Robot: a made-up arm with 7 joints.
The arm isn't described. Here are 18 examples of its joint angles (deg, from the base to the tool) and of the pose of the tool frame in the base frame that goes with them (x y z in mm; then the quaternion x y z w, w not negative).
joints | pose
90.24 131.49 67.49 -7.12 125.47 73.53 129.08 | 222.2 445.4 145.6 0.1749 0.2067 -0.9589 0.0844
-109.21 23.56 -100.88 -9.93 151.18 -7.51 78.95 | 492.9 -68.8 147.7 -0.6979 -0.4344 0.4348 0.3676
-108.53 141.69 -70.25 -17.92 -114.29 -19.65 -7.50 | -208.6 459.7 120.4 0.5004 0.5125 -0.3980 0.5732
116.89 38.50 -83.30 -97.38 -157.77 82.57 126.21 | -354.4 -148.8 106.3 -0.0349 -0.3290 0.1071 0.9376
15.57 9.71 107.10 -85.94 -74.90 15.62 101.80 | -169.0 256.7 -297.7 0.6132 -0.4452 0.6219 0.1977
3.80 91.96 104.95 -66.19 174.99 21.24 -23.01 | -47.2 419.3 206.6 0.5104 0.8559 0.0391 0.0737
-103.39 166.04 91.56 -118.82 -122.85 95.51 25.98 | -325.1 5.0 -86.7 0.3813 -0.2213 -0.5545 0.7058
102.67 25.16 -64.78 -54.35 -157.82 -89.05 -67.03 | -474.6 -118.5 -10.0 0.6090 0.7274 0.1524 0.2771
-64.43 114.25 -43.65 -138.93 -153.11 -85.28 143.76 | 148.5 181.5 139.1 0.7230 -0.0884 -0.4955 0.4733
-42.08 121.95 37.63 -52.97 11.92 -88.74 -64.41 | -32.1 322.6 369.0 -0.7452 0.1888 0.1693 0.6167
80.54 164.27 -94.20 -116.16 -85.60 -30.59 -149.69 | 94.2 299.4 142.4 0.5338 0.6891 0.2160 0.4398
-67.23 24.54 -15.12 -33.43 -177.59 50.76 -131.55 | 504.6 37.4 -78.5 -0.3305 -0.8667 -0.1565 0.3394
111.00 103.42 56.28 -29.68 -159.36 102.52 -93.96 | 8.4 502.4 110.6 -0.1397 -0.4530 -0.1567 0.8665
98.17 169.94 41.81 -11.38 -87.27 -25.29 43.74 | 454.3 250.8 -19.6 0.4610 0.3804 -0.7855 0.1602
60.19 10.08 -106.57 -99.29 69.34 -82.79 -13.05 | -277.8 -219.5 -171.8 -0.3194 -0.3094 0.5961 0.6685
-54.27 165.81 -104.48 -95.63 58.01 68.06 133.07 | -160.9 328.5 170.1 0.4482 -0.3346 0.8279 0.0419
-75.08 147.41 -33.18 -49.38 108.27 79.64 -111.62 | -172.4 336.9 320.6 0.5609 -0.2539 -0.3504 0.7058
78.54 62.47 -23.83 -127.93 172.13 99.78 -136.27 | -188.9 171.9 -172.1 -0.6602 -0.6326 -0.0438 0.4026
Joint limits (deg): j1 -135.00..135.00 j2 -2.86..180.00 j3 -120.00..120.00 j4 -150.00..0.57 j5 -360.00..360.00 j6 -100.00..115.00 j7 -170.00..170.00
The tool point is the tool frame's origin. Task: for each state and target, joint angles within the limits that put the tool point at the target. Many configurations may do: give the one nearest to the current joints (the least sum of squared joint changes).
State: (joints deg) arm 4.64 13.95 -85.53 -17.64 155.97 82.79 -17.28
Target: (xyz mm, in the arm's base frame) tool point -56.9 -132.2 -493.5
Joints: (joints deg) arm 8.58 -2.33 -86.78 -30.37 155.97 82.79 -17.28
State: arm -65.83 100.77 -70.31 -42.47 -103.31 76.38 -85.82
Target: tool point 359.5 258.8 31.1
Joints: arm -69.20 82.55 -70.13 -78.93 -103.31 76.38 -85.82
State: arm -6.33 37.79 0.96 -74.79 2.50 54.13 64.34
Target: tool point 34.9 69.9 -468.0
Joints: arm 19.39 12.89 -12.36 -63.59 2.50 54.13 64.34
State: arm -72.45 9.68 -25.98 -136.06 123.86 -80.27 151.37
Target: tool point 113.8 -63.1 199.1
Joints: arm -113.19 28.46 -7.27 -149.90 123.86 -80.27 151.37
